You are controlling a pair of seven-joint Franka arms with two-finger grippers.
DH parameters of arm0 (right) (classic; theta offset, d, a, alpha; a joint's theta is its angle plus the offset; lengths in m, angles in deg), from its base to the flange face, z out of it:
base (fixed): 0 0 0 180
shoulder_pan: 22.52 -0.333 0 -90
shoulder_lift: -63.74 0 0 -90
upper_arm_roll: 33.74 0.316 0.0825 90
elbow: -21 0 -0.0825 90
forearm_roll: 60.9 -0.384 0 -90
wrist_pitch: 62.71 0 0.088 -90
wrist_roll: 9.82 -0.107 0 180
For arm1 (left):
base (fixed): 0 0 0 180
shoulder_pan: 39.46 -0.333 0 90
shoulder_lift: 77.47 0 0 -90
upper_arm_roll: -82.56 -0.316 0.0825 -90
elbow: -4.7 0 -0.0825 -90
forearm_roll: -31.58 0.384 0 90
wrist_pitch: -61.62 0 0.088 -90
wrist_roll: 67 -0.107 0 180
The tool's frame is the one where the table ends.
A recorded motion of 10 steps. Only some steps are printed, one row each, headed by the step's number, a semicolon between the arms.
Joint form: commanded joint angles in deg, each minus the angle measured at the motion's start. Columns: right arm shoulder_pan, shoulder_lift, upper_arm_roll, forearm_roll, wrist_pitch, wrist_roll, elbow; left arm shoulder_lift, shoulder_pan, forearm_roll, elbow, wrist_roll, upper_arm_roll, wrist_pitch.
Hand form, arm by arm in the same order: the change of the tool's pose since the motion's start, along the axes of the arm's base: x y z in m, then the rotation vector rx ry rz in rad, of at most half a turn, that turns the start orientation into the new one. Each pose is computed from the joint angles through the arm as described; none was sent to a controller.
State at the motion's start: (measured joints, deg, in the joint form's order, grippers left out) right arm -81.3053 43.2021 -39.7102 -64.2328 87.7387 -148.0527 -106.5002; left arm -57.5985 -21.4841 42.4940 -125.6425 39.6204 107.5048 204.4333
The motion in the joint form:
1: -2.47 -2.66 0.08 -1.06 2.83 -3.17 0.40; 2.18 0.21 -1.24 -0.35 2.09 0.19 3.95
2: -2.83 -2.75 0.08 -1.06 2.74 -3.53 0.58; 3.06 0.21 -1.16 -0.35 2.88 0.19 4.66
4: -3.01 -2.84 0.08 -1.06 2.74 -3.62 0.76; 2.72 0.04 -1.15 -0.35 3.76 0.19 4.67
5: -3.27 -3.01 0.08 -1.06 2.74 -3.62 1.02; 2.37 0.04 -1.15 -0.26 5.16 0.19 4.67
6: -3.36 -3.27 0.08 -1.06 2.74 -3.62 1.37; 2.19 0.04 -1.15 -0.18 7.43 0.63 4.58
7: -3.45 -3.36 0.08 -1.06 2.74 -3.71 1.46; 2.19 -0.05 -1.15 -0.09 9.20 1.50 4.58
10: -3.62 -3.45 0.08 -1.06 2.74 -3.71 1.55; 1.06 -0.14 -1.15 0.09 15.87 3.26 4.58
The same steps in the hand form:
1: -0.0178 0.0154 -0.0185 0.0121 -0.0019 -0.0262; -0.0039 -0.0054 -0.0143 -0.0415 0.0061 0.0512
2: -0.0202 0.0181 -0.0184 0.0123 -0.0017 -0.0261; -0.0051 -0.0058 -0.0205 -0.0443 0.0121 0.0648
4: -0.0211 0.0200 -0.0182 0.0136 -0.0026 -0.0244; -0.0031 -0.0049 -0.0177 -0.0451 0.0061 0.0828
5: -0.0225 0.0226 -0.0182 0.0148 -0.0037 -0.0197; -0.0018 -0.0055 -0.0143 -0.0462 -0.0010 0.1073
6: -0.0223 0.0246 -0.0185 0.0159 -0.0049 -0.0179; -0.0038 -0.0089 -0.0118 -0.0463 -0.0031 0.1397
7: -0.0228 0.0254 -0.0189 0.0159 -0.0049 -0.0178; -0.0082 -0.0147 -0.0099 -0.0500 -0.0020 0.1582
10: -0.0240 0.0267 -0.0192 0.0158 -0.0050 -0.0148; -0.0156 -0.0275 0.0033 -0.0610 -0.0170 0.2474

